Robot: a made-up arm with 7 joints.
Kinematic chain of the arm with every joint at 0, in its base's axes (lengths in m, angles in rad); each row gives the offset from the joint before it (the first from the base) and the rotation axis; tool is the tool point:
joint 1: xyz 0 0 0.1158 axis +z
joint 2: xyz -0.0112 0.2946 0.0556 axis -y
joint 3: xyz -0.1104 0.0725 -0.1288 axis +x
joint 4: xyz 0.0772 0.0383 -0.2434 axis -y
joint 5: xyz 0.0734 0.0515 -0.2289 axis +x
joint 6: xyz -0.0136 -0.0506 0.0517 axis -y
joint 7: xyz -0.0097 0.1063 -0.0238 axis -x
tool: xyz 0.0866 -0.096 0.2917
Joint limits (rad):
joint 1: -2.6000..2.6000
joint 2: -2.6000..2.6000
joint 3: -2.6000..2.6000
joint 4: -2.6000..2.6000
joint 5: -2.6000..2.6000
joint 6: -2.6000..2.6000
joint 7: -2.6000..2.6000
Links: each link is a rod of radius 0.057 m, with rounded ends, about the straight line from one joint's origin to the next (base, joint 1, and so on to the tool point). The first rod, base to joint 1, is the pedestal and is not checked.
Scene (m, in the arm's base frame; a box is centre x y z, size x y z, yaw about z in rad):
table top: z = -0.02
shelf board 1: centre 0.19 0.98 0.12 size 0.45 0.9 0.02 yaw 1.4
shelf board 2: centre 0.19 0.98 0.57 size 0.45 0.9 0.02 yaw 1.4
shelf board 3: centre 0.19 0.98 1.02 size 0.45 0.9 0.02 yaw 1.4
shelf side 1: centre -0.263 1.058 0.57 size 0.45 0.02 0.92 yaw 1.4
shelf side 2: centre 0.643 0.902 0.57 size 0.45 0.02 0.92 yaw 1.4
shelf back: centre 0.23 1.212 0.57 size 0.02 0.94 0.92 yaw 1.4
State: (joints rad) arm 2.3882 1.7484 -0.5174 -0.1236 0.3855 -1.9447 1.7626
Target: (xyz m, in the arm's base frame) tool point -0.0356 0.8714 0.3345
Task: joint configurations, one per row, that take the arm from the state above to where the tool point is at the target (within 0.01 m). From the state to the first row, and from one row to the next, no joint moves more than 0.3 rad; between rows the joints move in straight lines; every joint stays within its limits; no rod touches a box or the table.
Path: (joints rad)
1: 2.2054 1.7634 -0.7464 -0.1276 0.3764 -1.9475 1.7377
2: 2.0225 1.7785 -0.9754 -0.1316 0.3674 -1.9503 1.7128
3: 1.8397 1.7935 -1.2045 -0.1356 0.3583 -1.9531 1.6879
4: 1.6568 1.8085 -1.4335 -0.1396 0.3493 -1.9559 1.6630
5: 1.5312 1.7946 -1.2017 -0.1536 0.1729 -1.9592 1.6376
6: 1.4055 1.7807 -0.9700 -0.1675 -0.0035 -1.9624 1.6121
7: 1.2798 1.7668 -0.7382 -0.1815 -0.1799 -1.9657 1.5866

